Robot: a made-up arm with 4 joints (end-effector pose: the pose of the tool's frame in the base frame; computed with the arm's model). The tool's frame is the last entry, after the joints.
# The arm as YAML. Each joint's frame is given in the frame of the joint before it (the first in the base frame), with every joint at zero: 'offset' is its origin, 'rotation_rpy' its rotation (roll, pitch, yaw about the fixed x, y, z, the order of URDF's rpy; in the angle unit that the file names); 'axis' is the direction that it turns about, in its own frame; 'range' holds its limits. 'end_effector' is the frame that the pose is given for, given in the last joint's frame.
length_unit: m
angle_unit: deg
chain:
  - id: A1
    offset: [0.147, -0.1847, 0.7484]
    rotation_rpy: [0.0, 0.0, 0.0]
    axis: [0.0, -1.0, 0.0]
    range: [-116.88, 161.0]
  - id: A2
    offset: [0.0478, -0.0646, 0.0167]
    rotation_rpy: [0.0, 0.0, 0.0]
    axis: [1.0, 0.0, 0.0]
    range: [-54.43, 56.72]
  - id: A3
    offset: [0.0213, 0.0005, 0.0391]
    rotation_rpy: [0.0, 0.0, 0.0]
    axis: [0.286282, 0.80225, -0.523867]
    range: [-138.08, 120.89]
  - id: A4
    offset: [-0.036, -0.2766, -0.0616]
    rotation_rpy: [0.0, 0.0, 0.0]
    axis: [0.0, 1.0, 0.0]
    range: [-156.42, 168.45]
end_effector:
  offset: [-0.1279, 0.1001, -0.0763]
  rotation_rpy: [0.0, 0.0, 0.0]
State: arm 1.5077 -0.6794 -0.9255 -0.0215
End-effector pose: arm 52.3 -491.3 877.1 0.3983 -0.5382 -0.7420 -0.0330
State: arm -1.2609 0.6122 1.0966 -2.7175
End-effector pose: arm 10.3 -332.0 712.3 0.8939 -0.2851 -0.1527 -0.3104
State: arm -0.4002 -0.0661 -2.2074 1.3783
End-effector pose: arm 301.6 -443.9 862.4 0.8222 -0.4694 -0.0983 0.3066
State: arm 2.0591 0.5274 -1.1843 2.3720
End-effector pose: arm 26.6 -455.8 754.5 0.9116 -0.1696 -0.3710 -0.0499
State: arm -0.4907 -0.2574 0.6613 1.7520
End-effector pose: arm 208.3 -368.8 929.5 0.1997 0.0956 0.9583 -0.1805
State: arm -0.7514 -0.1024 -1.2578 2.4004
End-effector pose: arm 336.7 -359.4 861.8 0.4515 -0.3860 0.8013 0.0715
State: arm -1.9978 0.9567 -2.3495 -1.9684
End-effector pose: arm 294.6 -422.9 524.5 0.4769 0.1038 -0.8726 0.0167
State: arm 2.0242 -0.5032 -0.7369 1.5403
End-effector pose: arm -21.4 -384.9 661.1 0.7965 -0.1793 -0.4364 -0.3782
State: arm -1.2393 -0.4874 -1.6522 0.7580
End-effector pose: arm 357.1 -441.4 668.4 0.7318 -0.2342 0.2506 0.5889
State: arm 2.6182 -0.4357 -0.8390 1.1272
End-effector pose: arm 77.3 -443.4 626.9 0.4515 -0.1738 -0.7883 -0.3801
